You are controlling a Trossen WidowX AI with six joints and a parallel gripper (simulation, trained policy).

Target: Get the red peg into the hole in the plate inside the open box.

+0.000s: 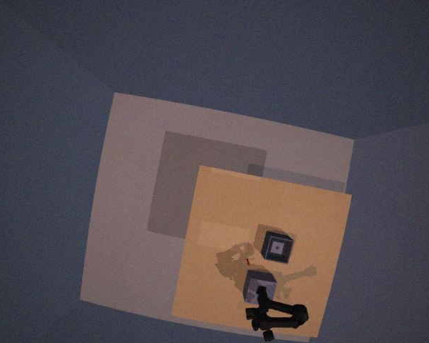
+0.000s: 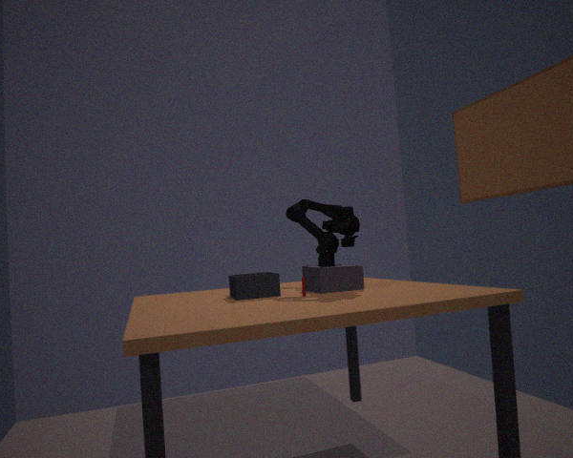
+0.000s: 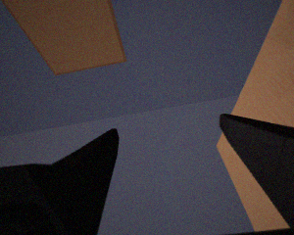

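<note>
My gripper tip is 350 mm short of the red peg, 240 mm above it and 180 mm to the right of it. Round my gripper tip: grey plate 520 mm ahead, 240 mm below, 10 mm to the right; dark box 520 mm ahead, 250 mm below, 10 mm to the right.
</note>
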